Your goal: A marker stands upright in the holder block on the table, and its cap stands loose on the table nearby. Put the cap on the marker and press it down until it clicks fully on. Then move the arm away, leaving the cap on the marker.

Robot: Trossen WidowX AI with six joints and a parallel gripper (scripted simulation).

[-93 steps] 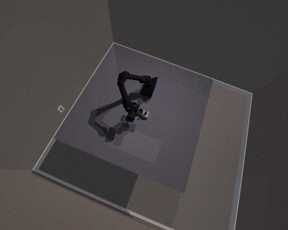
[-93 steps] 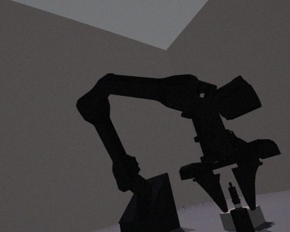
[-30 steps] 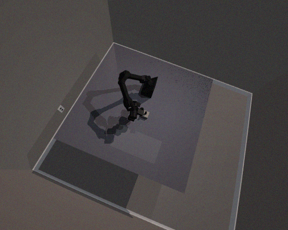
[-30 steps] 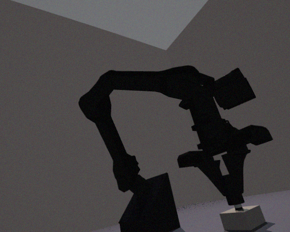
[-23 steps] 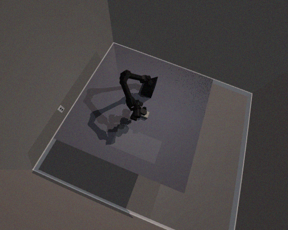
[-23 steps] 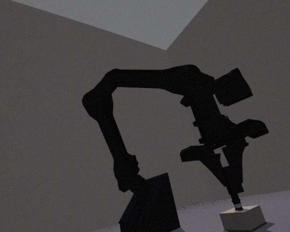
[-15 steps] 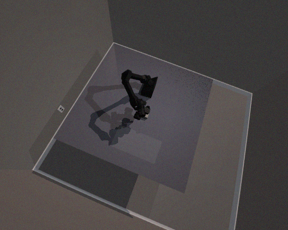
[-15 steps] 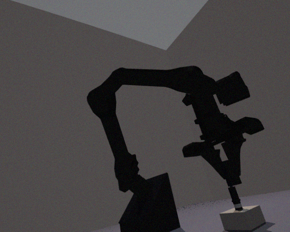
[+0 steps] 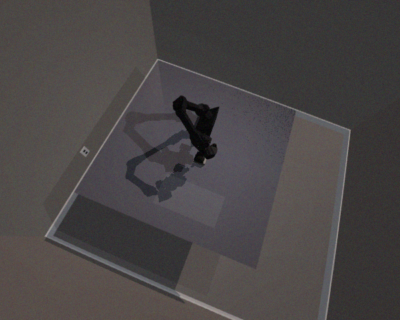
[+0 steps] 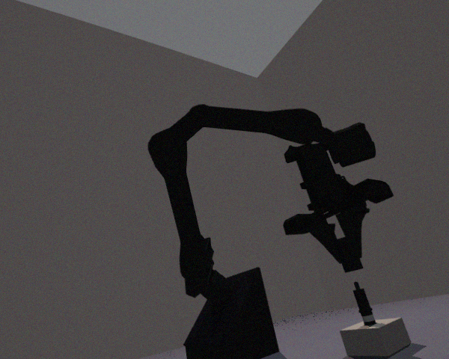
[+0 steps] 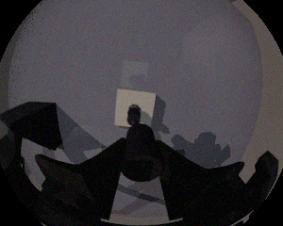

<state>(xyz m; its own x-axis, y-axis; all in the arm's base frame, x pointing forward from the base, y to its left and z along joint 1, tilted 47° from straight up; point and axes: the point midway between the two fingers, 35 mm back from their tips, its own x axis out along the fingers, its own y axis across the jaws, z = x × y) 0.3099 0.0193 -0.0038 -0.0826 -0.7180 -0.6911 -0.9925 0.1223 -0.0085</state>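
My gripper tip is 110 mm above the holder block, 10 mm to the right of it and 10 mm past it. The rest, counted from my gripper tip: marker cap (10 mm above).
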